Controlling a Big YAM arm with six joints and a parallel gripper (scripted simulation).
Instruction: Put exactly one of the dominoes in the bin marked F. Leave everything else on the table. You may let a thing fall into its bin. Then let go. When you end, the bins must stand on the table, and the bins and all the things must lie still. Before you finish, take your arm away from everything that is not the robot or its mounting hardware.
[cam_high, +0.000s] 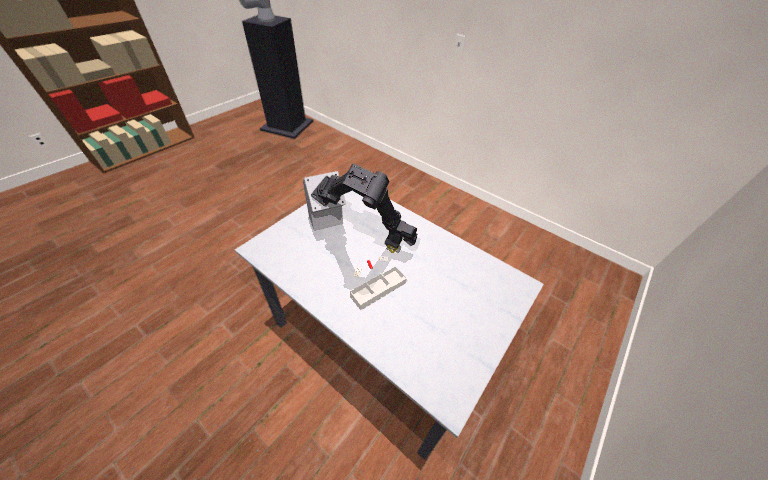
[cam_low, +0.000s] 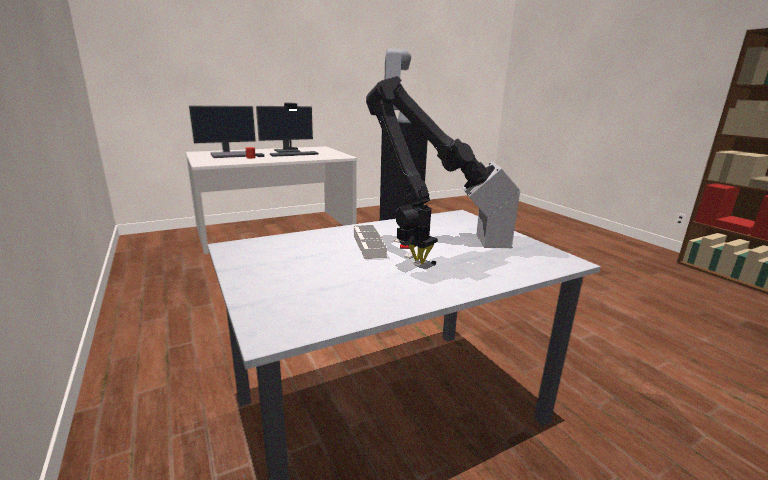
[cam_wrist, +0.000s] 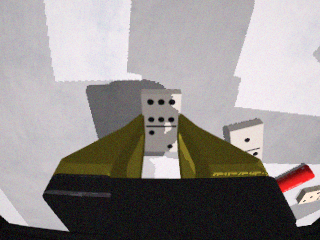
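My gripper is now 3 cm past the tiny black piece, 4 cm to the right of it and 1 cm above it. From my hand the other things lie so: long bin: 1 cm ahead, 24 cm to the right, 1 cm above; white domino: right at my hand; small red piece: 8 cm behind, 13 cm to the right.
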